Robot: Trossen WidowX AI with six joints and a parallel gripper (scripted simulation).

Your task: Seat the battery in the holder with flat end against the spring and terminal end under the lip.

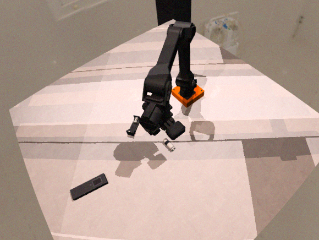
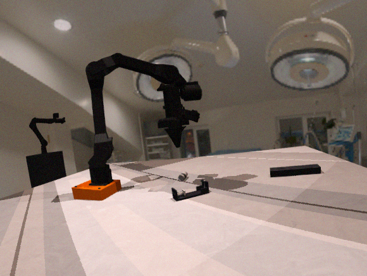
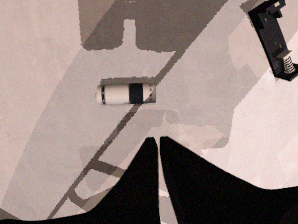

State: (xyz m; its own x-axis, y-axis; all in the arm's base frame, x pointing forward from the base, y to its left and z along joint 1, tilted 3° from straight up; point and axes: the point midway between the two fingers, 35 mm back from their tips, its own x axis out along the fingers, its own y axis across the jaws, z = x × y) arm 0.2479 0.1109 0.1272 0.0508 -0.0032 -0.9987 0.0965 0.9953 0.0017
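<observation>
My gripper tip is 110 mm above the battery and 20 mm to the right of it. From my gripper tip the other things lie so: black remote (370 mm ahead, 100 mm below, 80 mm to the right).
</observation>
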